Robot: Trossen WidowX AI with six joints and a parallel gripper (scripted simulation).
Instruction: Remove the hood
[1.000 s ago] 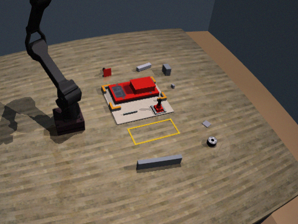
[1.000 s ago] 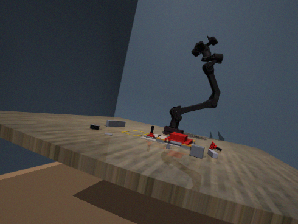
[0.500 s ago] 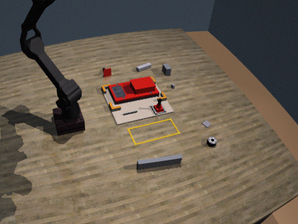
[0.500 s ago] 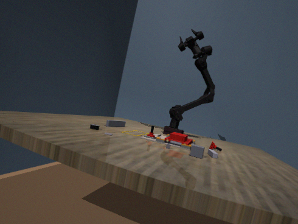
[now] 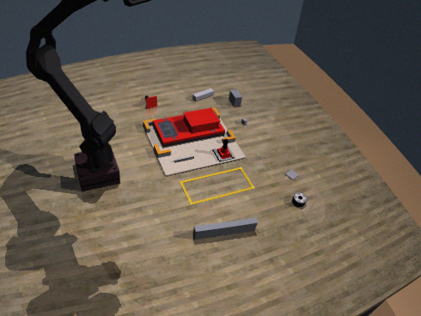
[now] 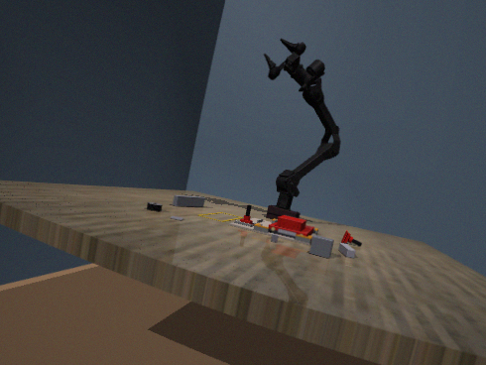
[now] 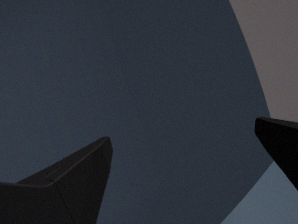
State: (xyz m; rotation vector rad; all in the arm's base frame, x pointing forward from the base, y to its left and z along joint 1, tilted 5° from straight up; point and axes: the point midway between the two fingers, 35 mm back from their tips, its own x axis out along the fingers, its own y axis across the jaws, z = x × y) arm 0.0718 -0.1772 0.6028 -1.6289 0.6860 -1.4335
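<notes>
Now: gripper tip 64 cm above the red hood panel, 29 cm short of it and 22 cm to the right of it. Also, from my gripper tip: beige plate 67 cm below, 25 cm ahead, 19 cm to the left; then long grey bar 66 cm below, 16 cm ahead, 15 cm to the right; then black wheel 67 cm below, 40 cm ahead, 16 cm to the right.
</notes>
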